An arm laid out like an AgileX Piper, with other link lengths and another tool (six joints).
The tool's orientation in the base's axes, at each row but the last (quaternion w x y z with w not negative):
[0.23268, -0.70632, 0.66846, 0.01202]
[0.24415, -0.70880, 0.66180, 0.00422]
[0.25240, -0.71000, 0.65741, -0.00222]
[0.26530, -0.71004, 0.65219, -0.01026]
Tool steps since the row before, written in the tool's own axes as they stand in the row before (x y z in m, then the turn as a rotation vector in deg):
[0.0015, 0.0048, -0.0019, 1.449, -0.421, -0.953]
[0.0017, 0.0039, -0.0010, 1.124, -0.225, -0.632]
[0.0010, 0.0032, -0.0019, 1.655, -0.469, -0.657]
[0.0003, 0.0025, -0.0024, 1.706, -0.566, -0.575]
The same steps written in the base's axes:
[-0.0050, -0.0021, -0.0003, 0.273, -1.690, 0.506]
[-0.0038, -0.0020, -0.0010, 0.150, -1.273, 0.263]
[-0.0035, -0.0016, 0.0002, 0.442, -1.777, 0.199]
[-0.0031, -0.0012, 0.0010, 0.568, -1.793, 0.149]

